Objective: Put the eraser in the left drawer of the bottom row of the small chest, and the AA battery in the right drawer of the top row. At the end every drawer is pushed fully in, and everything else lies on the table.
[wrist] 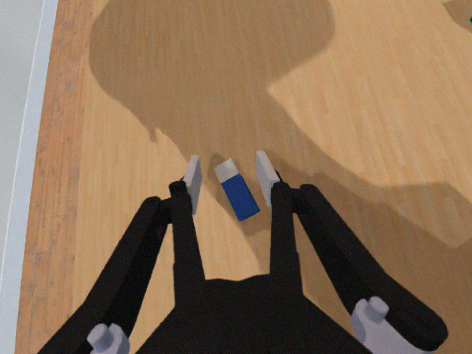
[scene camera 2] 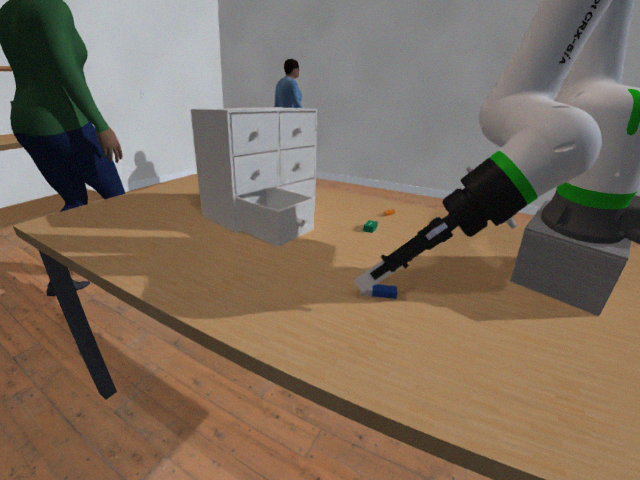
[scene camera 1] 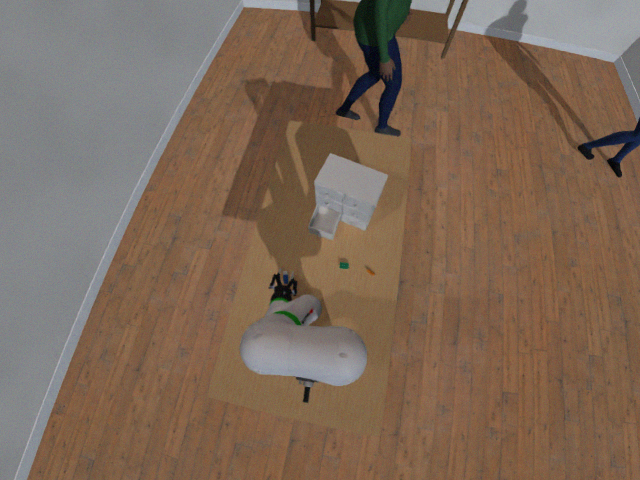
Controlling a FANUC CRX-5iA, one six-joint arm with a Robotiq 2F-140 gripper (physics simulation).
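Seen in the pictures: gripper, between the fingertips: (wrist: 228, 164) (scene camera 2: 365, 282) (scene camera 1: 286, 271); arm's base, origin of its link: (scene camera 2: 581, 224).
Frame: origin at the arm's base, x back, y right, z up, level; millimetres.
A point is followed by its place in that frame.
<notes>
The blue eraser (scene camera 1: 285, 279) @(x -333, y -194, z -127 mm) (scene camera 2: 384, 291) @(x -334, y -204, z -127 mm) (wrist: 241, 198) @(x -334, y -191, z -127 mm) with a white end lies on the table. My gripper (scene camera 1: 285, 273) @(x -372, y -197, z -122 mm) (scene camera 2: 364, 283) @(x -372, y -197, z -122 mm) (wrist: 228, 164) @(x -372, y -197, z -122 mm) is partly open, its fingertips low on either side of the eraser's white end; the eraser lies skewed and is not gripped. The white chest (scene camera 1: 351, 178) @(x -797, y 74, z 167 mm) (scene camera 2: 212, 170) @(x -844, y -72, z 13 mm) has three rows of two drawers. Its bottom left drawer (scene camera 1: 324, 223) @(x -680, y -38, z -134 mm) (scene camera 2: 273, 222) @(x -627, y -113, z -80 mm) is pulled out; the other drawers look closed. A small orange cylinder (scene camera 1: 370, 270) @(x -439, y 240, z -126 mm) (scene camera 2: 389, 212) @(x -432, y 237, z -129 mm), which looks like the AA battery, lies right of the chest's front in scene camera 2.
A small green block (scene camera 1: 343, 265) @(x -450, y 96, z -123 mm) (scene camera 2: 370, 226) @(x -447, y 78, z -123 mm) lies on the table (scene camera 1: 361, 320) @(x -185, y 221, z -140 mm) (scene camera 2: 413, 356) @(x -256, y -329, z -140 mm) between the open drawer and the orange cylinder. A person in green (scene camera 1: 381, 31) (scene camera 2: 43, 72) stands by the table's far end, behind the chest. A person in blue (scene camera 2: 288, 93) is farther back.
</notes>
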